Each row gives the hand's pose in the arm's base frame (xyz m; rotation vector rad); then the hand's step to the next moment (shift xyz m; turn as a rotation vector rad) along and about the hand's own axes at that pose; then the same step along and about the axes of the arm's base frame.
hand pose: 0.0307 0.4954 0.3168 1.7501 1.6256 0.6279
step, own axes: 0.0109 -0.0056 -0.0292 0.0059 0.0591 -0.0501
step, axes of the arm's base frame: -0.0239 0.0150 0.0144 0.0038 0.0124 0.0766
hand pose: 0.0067 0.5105 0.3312 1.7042 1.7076 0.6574
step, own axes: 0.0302 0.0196 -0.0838 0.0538 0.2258 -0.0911
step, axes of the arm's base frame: -0.0469 0.0379 0.0685 0.0891 0.0700 0.2221
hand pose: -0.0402 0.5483 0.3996 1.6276 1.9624 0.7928
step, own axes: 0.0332 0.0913 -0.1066 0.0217 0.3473 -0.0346
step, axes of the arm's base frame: -0.0133 0.0301 0.1404 0.2199 0.0620 0.2647
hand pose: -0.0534 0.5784 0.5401 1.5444 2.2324 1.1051
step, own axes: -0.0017 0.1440 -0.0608 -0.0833 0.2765 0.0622
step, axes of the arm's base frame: 0.0701 -0.0049 0.1396 0.2678 0.0027 0.1247
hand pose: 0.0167 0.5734 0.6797 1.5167 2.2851 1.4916
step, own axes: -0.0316 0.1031 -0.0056 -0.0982 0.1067 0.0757
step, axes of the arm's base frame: 0.0863 -0.0193 0.0619 0.1629 -0.0109 -0.0097
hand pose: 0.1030 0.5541 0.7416 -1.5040 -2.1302 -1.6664
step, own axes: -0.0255 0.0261 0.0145 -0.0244 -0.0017 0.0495
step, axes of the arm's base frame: 0.0387 -0.0067 -0.0015 0.0360 0.0222 -0.0355
